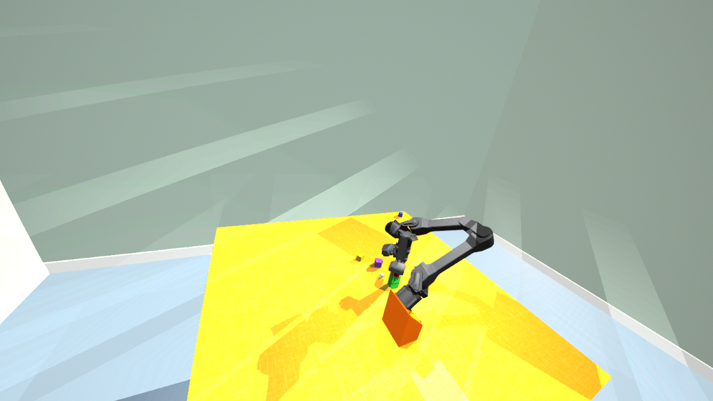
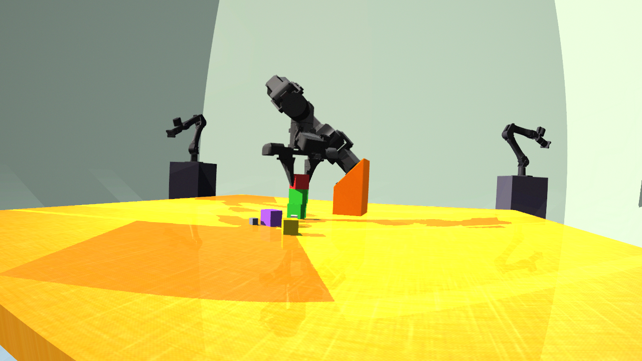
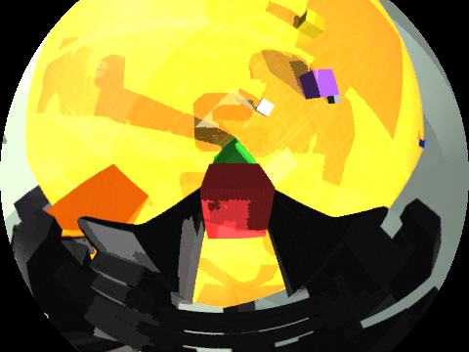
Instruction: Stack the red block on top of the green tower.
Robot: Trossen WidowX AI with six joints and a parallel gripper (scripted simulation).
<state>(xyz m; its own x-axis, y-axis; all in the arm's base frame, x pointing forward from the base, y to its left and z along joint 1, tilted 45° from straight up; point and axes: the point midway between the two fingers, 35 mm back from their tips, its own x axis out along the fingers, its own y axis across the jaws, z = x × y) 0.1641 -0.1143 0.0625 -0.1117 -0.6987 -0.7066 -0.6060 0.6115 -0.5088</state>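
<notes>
My gripper tip is now 1 cm below the red block. Round my gripper tip: tiny pale cube 7 cm ahead, 1 cm to the left, 7 cm below; then purple cube 15 cm ahead, 2 cm to the right, 6 cm below.
</notes>
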